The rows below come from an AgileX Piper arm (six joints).
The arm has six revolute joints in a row. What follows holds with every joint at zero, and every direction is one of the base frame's.
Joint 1 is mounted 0.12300 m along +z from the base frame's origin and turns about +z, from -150.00 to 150.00 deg.
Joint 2 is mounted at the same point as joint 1 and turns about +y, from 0.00 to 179.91 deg.
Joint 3 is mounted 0.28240 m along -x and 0.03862 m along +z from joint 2 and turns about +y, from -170.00 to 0.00 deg.
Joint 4 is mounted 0.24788 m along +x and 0.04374 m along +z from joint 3 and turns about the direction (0.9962, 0, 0.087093), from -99.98 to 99.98 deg.
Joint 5 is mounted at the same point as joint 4 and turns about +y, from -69.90 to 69.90 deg.
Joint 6 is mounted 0.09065 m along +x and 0.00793 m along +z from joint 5 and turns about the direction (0.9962, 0, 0.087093), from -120.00 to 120.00 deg.
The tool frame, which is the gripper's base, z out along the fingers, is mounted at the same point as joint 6; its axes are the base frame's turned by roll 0.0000, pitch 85.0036 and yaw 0.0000 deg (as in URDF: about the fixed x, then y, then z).
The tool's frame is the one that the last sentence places.
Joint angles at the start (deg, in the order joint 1, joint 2, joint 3, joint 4, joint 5, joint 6):
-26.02, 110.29, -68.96, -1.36, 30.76, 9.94
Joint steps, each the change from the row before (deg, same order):
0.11, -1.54, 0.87, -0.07, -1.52, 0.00
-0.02, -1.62, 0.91, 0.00, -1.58, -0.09
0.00, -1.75, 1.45, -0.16, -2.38, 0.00
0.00, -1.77, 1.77, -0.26, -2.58, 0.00
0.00, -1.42, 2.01, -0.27, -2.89, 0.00
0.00, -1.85, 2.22, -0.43, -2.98, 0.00
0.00, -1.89, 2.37, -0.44, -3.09, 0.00
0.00, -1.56, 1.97, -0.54, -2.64, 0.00
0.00, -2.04, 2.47, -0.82, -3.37, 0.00
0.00, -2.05, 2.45, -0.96, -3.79, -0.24
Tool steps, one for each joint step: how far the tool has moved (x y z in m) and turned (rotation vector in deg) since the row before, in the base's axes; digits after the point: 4 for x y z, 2 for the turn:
-0.0016, 0.0016, 0.0075, -0.99, -1.95, 0.18
-0.0022, 0.0010, 0.0078, -1.02, -2.05, 0.09
-0.0032, 0.0015, 0.0067, -1.26, -2.37, 0.14
-0.0042, 0.0020, 0.0055, -1.28, -2.24, 0.21
-0.0044, 0.0021, 0.0023, -1.15, -2.00, 0.24
-0.0056, 0.0027, 0.0041, -1.39, -2.22, 0.35
-0.0061, 0.0030, 0.0036, -1.38, -2.23, 0.38
-0.0052, 0.0026, 0.0029, -1.28, -1.85, 0.44
-0.0067, 0.0034, 0.0040, -1.75, -2.41, 0.68
-0.0064, 0.0035, 0.0045, -2.15, -2.71, 1.00

